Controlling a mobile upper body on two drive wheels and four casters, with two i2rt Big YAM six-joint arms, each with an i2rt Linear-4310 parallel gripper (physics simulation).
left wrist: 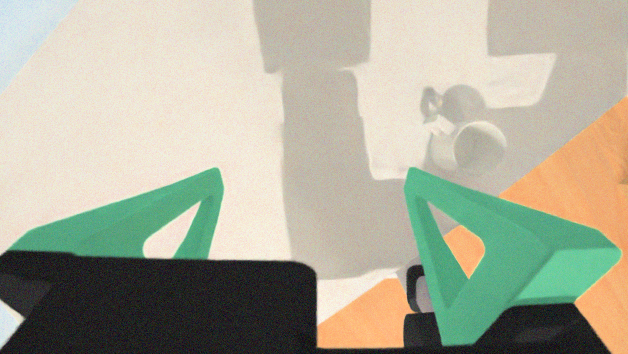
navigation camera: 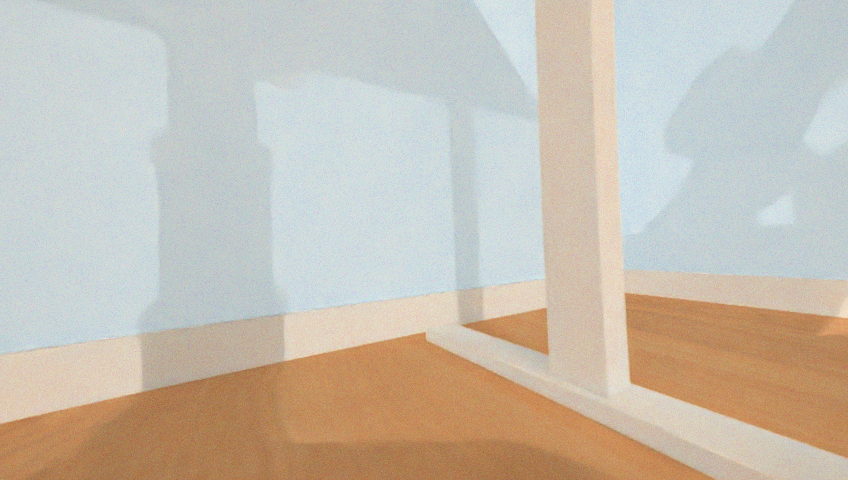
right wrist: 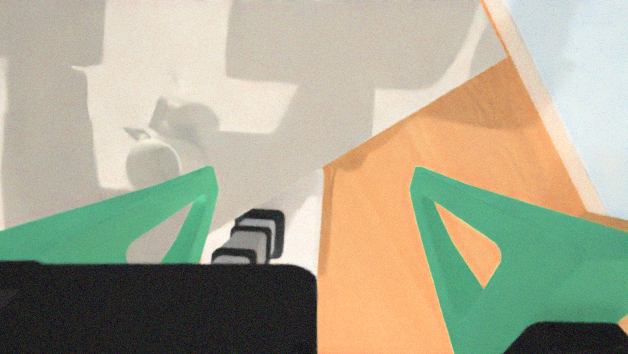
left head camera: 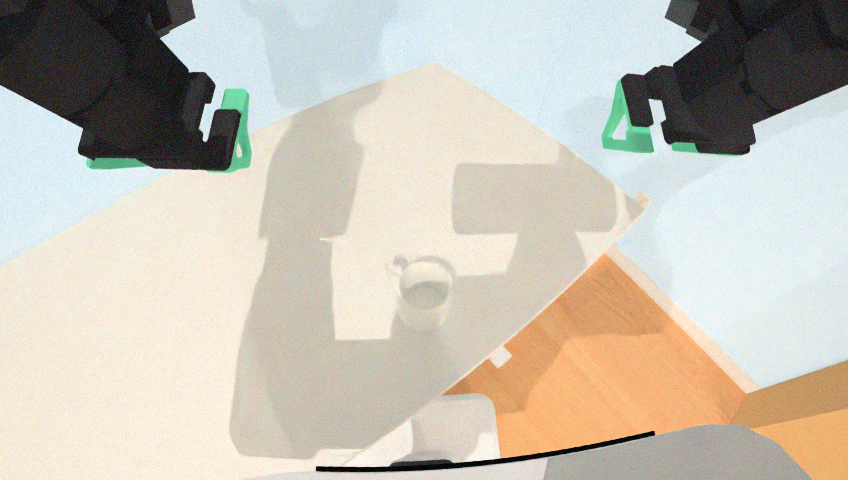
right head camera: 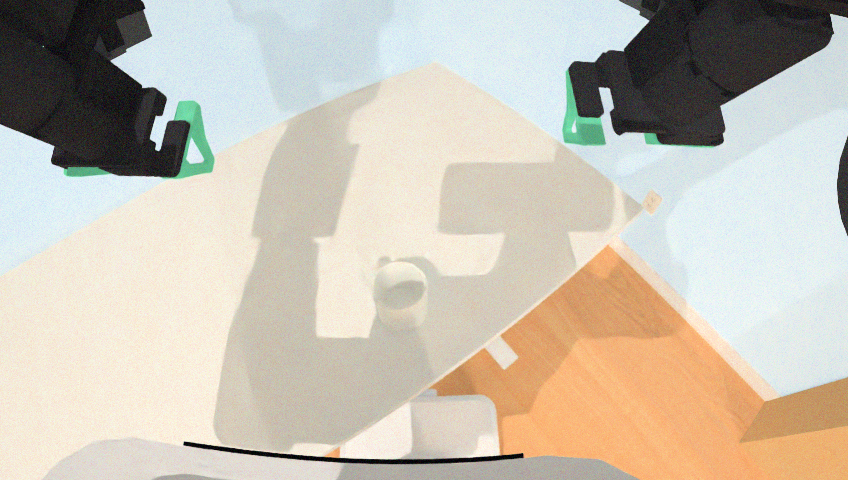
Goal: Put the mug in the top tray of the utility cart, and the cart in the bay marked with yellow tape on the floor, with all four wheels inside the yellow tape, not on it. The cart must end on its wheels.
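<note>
A pale mug (left head camera: 424,300) (right head camera: 400,303) (left wrist: 467,149) (right wrist: 152,162) stands upright on the cream table (left head camera: 148,267) (right head camera: 136,297) (left wrist: 150,100) (right wrist: 165,40), near its edge, its handle toward the upper left in the left head camera. My left gripper (left head camera: 166,165) (right head camera: 139,172) (left wrist: 313,178) is open and empty, up and left of the mug in the head views. My right gripper (left head camera: 669,147) (right head camera: 630,141) (right wrist: 313,177) is open and empty, up and right of the mug there. The utility cart and the yellow tape do not show.
My white base (left head camera: 458,422) (right head camera: 455,419) lies partly under the table edge. The table leg (navigation camera: 583,178) and its foot (navigation camera: 511,364) (left head camera: 499,355) (right head camera: 502,355) stand ahead. A wooden bookcase (left head camera: 803,440) (right head camera: 803,425) is at the lower right; blue walls (navigation camera: 357,208) stand behind the table.
</note>
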